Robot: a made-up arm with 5 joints.
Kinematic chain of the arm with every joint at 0, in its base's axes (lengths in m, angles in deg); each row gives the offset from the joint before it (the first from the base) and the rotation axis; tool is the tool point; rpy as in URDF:
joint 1: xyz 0.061 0 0.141 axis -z
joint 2: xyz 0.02 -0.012 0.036 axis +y
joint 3: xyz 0.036 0 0.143 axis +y
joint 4: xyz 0.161 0 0.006 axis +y
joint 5: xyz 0.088 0.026 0 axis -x
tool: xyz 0 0 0 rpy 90 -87.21 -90
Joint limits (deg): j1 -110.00..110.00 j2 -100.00..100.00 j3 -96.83..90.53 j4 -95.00..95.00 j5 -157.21..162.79
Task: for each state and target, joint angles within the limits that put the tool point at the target. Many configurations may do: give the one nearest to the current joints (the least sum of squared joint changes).
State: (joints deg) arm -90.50 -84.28 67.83 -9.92 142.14
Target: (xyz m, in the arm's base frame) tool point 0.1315 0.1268 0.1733
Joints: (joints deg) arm -55.39 -54.96 85.09 -3.35 142.14
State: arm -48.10 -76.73 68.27 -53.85 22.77
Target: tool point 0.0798 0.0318 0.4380
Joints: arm -37.14 -71.25 38.04 -52.49 22.77
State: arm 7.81 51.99 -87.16 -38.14 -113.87
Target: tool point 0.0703 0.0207 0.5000
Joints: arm -27.71 13.29 -96.83 -75.52 -113.87
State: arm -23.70 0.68 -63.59 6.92 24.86
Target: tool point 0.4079 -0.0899 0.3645
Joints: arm 16.77 30.95 -52.28 8.70 24.86
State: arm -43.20 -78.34 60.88 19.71 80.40
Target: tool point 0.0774 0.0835 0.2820
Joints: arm -69.42 -100.00 62.17 43.76 80.40
